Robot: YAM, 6 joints.
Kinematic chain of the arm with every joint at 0, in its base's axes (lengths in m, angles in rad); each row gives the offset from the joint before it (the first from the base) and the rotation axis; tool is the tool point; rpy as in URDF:
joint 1: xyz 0 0 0.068 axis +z
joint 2: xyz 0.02 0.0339 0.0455 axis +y
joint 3: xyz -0.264 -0.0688 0 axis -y
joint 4: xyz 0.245 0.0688 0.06 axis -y
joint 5: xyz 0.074 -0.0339 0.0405 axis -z
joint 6: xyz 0.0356 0 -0.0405 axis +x
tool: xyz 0 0 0 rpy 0 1.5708 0
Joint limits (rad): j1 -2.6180..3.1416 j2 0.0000..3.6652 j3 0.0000..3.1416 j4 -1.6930..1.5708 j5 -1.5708..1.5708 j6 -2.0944..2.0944
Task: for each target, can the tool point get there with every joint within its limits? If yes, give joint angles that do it. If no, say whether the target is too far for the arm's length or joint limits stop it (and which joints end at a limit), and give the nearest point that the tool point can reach.
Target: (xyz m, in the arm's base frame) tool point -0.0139 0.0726 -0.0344
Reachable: yes | joints 1.9669 2.4474 0.3266 -0.2158 0.4409 -0.3522
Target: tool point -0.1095 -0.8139 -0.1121
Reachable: no: too far | nearest point -0.0830 -0.6169 -0.0561 | short by 0.207 m
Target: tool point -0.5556 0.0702 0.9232
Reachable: no: too far | nearest point -0.3644 0.0460 0.6342 | short by 0.347 m
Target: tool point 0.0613 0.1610 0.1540
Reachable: yes | joints 1.4041 1.1604 0.4088 -0.4053 1.2464 1.7794
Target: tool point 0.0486 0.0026 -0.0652
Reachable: yes | joints 0.8183 2.9515 0.2441 0.5513 1.2487 -0.3559
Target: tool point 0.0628 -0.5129 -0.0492
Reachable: yes | joints -1.4517 2.7746 1.6538 0.5092 -0.0408 -1.3847
